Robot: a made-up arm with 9 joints. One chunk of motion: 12 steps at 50 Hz.
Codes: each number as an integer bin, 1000 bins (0 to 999) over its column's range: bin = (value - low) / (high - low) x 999, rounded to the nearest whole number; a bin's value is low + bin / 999 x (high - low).
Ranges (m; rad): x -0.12..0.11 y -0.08..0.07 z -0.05..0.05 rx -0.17..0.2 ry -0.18..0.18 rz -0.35..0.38
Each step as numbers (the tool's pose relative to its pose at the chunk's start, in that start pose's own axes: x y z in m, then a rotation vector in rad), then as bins.
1 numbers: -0.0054 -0.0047 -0.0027 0.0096 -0.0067 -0.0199
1 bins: 498 501 473 485 481 452
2 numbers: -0.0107 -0.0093 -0.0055 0.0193 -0.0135 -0.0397
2 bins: 475 471 445 511 462 425
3 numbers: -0.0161 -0.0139 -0.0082 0.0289 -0.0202 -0.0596
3 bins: 451 440 418 537 443 397
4 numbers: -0.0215 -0.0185 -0.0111 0.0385 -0.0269 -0.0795
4 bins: 428 410 389 563 425 370
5 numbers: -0.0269 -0.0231 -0.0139 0.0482 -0.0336 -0.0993
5 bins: 404 379 361 589 406 343
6 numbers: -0.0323 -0.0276 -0.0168 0.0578 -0.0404 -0.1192
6 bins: 381 349 332 615 387 316
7 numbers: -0.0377 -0.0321 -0.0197 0.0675 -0.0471 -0.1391
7 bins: 357 319 303 641 369 289
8 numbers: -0.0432 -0.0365 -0.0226 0.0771 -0.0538 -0.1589
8 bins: 334 290 274 667 350 262
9 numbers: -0.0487 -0.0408 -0.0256 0.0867 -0.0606 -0.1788
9 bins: 310 261 244 693 331 234
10 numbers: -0.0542 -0.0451 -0.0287 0.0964 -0.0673 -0.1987
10 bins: 286 232 213 719 313 207
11 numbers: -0.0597 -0.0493 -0.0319 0.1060 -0.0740 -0.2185
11 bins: 262 204 181 745 294 180
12 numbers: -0.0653 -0.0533 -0.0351 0.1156 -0.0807 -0.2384
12 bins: 238 178 149 771 276 153
